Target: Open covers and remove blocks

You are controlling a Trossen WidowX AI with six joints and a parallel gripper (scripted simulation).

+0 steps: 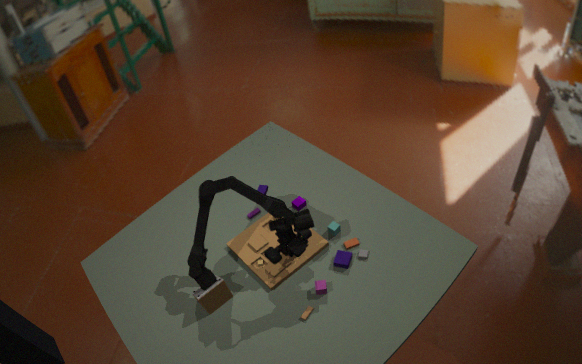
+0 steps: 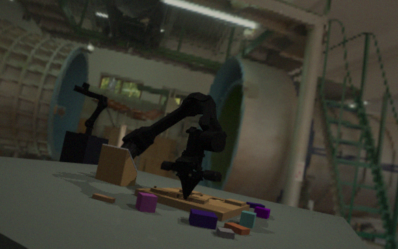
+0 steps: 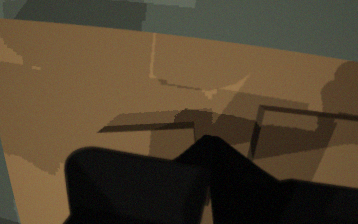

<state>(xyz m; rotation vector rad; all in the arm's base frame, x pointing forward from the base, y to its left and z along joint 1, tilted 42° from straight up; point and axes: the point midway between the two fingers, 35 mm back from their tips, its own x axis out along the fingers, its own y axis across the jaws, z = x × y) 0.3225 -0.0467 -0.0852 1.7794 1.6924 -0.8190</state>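
Now: gripper tip 20 cm short of the teal block, 4 cm to the left of it and 1 cm above it. From my gripper tip the other things lie so: magenta block (18 cm to the right, 3 cm behind); violet block (21 cm ahead, 17 cm to the left, 1 cm below); orange block (20 cm ahead, 13 cm to the right, 2 cm below).
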